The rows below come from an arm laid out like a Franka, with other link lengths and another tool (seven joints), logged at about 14 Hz.
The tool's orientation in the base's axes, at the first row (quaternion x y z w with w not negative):
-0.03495, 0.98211, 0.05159, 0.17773
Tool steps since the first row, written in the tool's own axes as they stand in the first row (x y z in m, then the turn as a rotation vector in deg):
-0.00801, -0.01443, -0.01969, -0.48, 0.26, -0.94
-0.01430, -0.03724, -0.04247, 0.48, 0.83, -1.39
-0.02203, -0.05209, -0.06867, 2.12, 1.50, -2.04
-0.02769, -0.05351, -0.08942, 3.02, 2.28, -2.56
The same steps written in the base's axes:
0.00194, -0.01615, 0.01988, 0.10, 0.18, 1.07
0.00193, -0.04106, 0.04129, -1.00, 0.64, 1.20
0.00139, -0.05839, 0.06710, -2.82, 1.15, 1.29
-0.00037, -0.06187, 0.08830, -3.90, 1.82, 1.52

